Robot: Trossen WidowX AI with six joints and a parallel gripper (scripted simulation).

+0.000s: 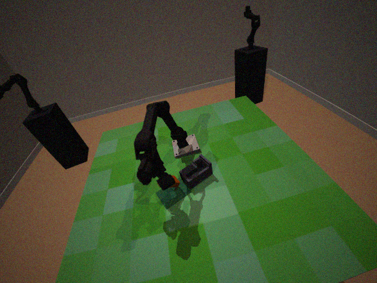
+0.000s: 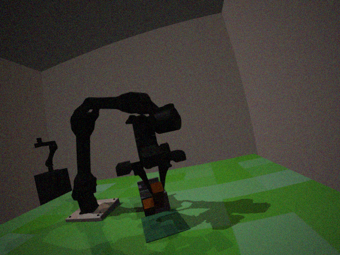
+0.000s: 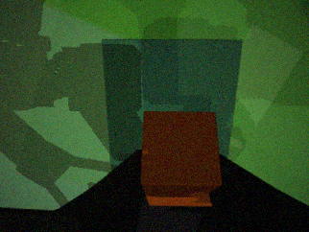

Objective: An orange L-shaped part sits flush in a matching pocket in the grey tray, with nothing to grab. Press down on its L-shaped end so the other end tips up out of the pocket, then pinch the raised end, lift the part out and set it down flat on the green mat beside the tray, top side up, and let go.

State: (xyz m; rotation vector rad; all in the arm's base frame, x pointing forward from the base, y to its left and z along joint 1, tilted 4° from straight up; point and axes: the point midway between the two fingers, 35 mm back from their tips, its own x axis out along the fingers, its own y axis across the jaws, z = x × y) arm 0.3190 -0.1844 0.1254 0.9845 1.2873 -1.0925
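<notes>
Now: gripper tip 10 mm past the green mat, 20 mm to the right of it and 120 mm above it. Round my gripper tip: orange L-shaped part (20 mm behind, 30 mm to the left, 30 mm below).
</notes>
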